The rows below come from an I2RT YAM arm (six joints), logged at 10 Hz.
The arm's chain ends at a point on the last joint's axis. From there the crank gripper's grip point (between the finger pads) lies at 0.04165 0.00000 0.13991 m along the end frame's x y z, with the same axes.
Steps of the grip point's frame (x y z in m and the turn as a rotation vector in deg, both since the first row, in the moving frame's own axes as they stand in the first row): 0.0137, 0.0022, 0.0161, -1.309, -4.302, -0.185; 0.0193, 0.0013, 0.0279, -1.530, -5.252, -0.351; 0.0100, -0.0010, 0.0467, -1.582, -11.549, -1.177; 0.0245, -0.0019, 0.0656, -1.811, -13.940, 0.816; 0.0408, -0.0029, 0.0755, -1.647, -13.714, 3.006; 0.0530, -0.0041, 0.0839, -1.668, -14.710, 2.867; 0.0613, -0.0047, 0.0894, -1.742, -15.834, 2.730; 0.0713, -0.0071, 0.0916, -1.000, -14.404, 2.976; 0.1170, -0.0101, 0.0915, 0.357, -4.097, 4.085; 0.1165, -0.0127, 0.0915, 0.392, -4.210, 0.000; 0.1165, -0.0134, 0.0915, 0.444, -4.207, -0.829
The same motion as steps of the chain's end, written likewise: 0.0243, -0.0009, 0.0134, -1.309, -4.302, -0.185; 0.0323, -0.0023, 0.0247, -1.530, -5.252, -0.351; 0.0388, -0.0044, 0.0412, -1.582, -11.549, -1.177; 0.0595, -0.0068, 0.0598, -1.811, -13.940, 0.816; 0.0753, -0.0083, 0.0697, -1.647, -13.714, 3.006; 0.0900, -0.0094, 0.0780, -1.668, -14.710, 2.867; 0.1012, -0.0101, 0.0834, -1.742, -15.834, 2.730; 0.1075, -0.0108, 0.0857, -1.000, -14.404, 2.976; 0.1272, -0.0118, 0.0889, 0.357, -4.097, 4.085; 0.1269, -0.0117, 0.0888, 0.392, -4.210, 0.000; 0.1269, -0.0118, 0.0888, 0.444, -4.207, -0.829
